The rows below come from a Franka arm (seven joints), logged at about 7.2 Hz.
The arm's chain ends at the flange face. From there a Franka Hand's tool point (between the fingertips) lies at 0.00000 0.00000 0.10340 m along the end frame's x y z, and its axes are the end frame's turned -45 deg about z.
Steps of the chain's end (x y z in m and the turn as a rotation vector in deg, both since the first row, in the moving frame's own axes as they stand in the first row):
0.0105 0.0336 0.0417 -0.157 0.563 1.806
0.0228 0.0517 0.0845 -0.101 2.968 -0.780
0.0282 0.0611 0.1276 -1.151 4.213 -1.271
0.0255 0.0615 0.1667 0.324 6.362 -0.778
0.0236 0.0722 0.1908 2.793 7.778 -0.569
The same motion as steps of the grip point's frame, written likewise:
-0.0158 0.0321 0.0417 -0.509 0.287 1.806
-0.0168 0.0566 0.0844 -2.170 2.027 -0.780
-0.0193 0.0699 0.1273 -3.793 2.165 -1.271
-0.0169 0.0691 0.1661 -4.270 4.728 -0.778
-0.0209 0.0740 0.1897 -3.525 7.475 -0.569

